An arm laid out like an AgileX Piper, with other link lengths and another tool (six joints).
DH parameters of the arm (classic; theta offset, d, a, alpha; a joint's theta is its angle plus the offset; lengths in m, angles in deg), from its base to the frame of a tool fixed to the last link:
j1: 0 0.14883 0 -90
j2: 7.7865 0 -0.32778 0
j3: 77.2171 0 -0.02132 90
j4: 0 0.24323 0 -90
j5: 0 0 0 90
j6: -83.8 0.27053 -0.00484 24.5
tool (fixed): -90 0.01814 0 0
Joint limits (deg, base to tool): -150..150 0..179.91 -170..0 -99.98..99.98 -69.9..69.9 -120..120
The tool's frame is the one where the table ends.
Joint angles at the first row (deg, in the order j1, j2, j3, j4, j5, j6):
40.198 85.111 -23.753 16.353 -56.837 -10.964
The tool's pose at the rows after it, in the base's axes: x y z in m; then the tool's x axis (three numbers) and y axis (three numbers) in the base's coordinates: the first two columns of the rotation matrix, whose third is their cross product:
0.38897 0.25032 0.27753 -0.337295 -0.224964 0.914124 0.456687 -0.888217 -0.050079
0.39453 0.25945 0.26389 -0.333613 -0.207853 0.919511 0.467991 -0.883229 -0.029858
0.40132 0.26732 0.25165 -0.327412 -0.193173 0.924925 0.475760 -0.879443 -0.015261
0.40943 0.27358 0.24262 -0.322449 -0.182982 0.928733 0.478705 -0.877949 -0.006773
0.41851 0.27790 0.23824 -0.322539 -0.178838 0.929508 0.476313 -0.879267 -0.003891
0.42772 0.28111 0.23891 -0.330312 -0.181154 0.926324 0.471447 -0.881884 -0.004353
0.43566 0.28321 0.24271 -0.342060 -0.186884 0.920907 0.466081 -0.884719 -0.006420
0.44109 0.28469 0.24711 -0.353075 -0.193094 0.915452 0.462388 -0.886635 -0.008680
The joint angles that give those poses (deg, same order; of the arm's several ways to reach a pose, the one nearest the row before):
40.245 89.036 -23.708 14.985 -60.426 -10.683
40.164 92.618 -24.235 13.767 -62.628 -10.610
39.912 95.769 -25.251 12.782 -63.878 -10.588
39.542 98.364 -26.712 12.117 -64.371 -10.588
39.103 100.333 -28.454 11.801 -64.453 -10.588
38.663 101.771 -30.323 11.664 -64.508 -10.588
38.276 102.697 -32.002 11.621 -64.573 -10.589
38.039 103.216 -33.232 11.620 -64.662 -10.588

